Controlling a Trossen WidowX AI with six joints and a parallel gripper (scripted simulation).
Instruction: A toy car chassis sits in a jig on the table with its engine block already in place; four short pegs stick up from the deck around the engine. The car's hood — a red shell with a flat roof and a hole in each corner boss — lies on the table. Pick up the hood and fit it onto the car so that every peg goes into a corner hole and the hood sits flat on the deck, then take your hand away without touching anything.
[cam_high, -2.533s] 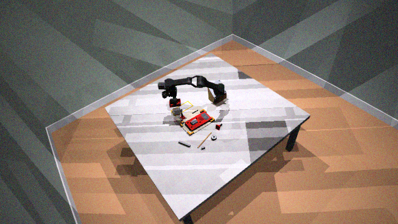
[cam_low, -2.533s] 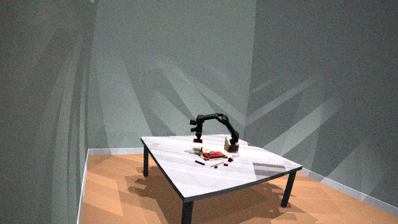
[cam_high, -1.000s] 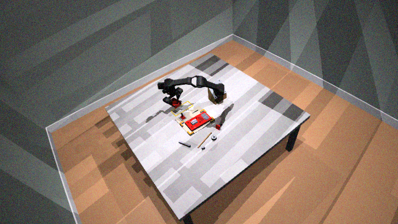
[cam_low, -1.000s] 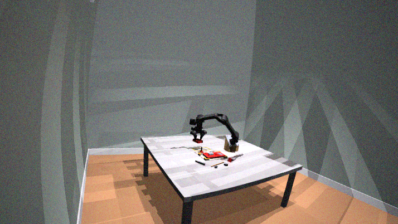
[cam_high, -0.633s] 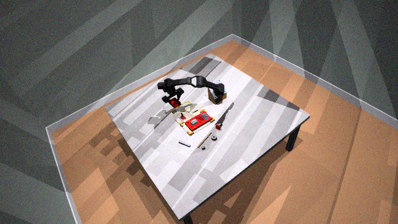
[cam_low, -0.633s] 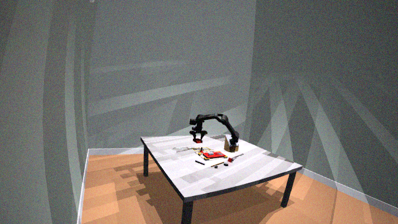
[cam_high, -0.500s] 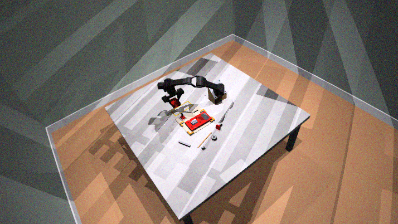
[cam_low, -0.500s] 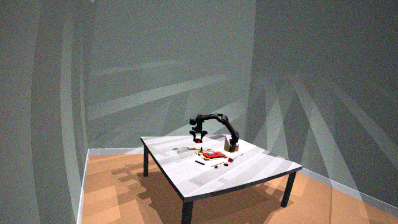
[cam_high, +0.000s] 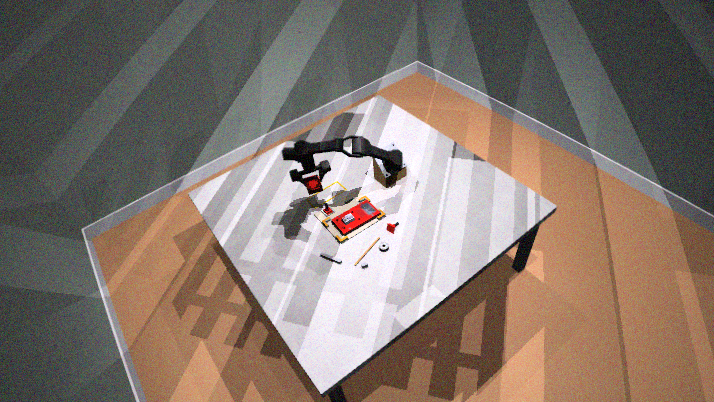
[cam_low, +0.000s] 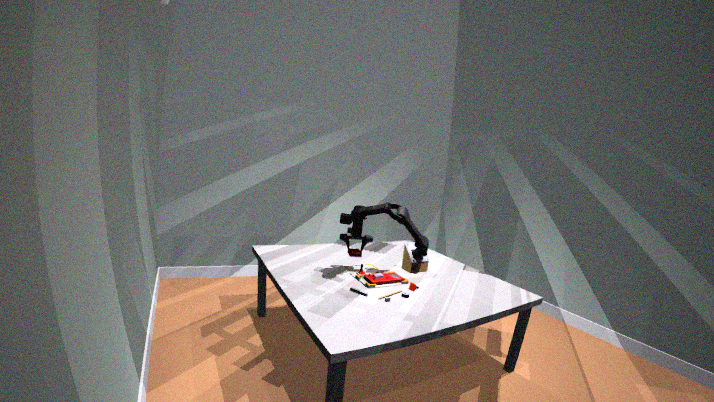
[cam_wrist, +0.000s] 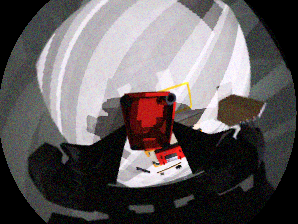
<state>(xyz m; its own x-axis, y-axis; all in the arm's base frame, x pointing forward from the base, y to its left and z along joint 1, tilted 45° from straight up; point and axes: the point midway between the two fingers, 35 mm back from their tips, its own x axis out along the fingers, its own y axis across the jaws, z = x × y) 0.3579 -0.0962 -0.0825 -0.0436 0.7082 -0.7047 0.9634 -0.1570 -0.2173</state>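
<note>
My gripper tip is now 1 cm above the red hood. Round my gripper tip: grey engine block: 4 cm behind, 24 cm to the left, 7 cm below; grey bar: 13 cm ahead, 36 cm to the left, 9 cm below; wooden stick: 1 cm behind, 42 cm to the left, 10 cm below.
</note>
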